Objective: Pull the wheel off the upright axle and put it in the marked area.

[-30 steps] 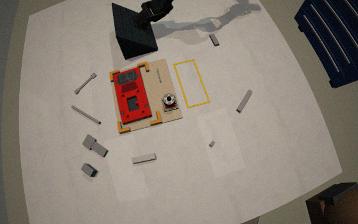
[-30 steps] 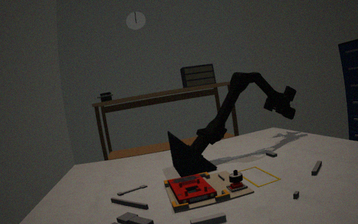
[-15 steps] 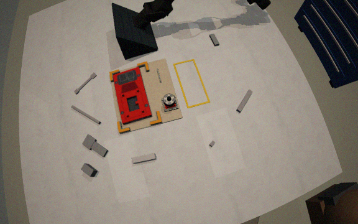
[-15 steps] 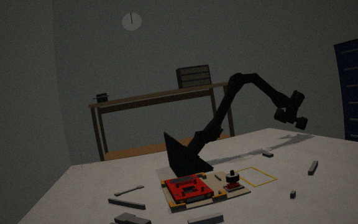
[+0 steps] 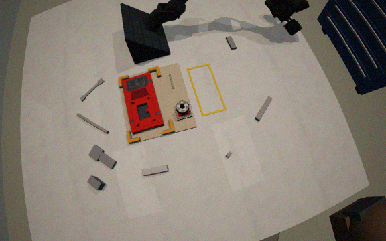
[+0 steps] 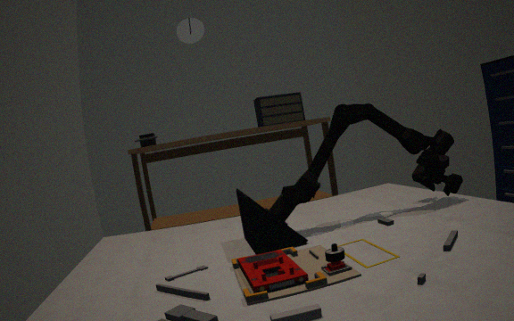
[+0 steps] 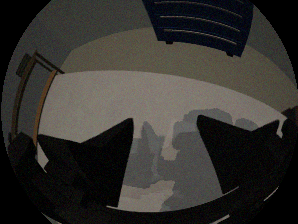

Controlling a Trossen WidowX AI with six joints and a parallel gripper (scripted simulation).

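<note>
Now: the dark wheel 56 cm to the right of my gripper tip, 30 cm ahead of it and 2 cm above it.
</note>
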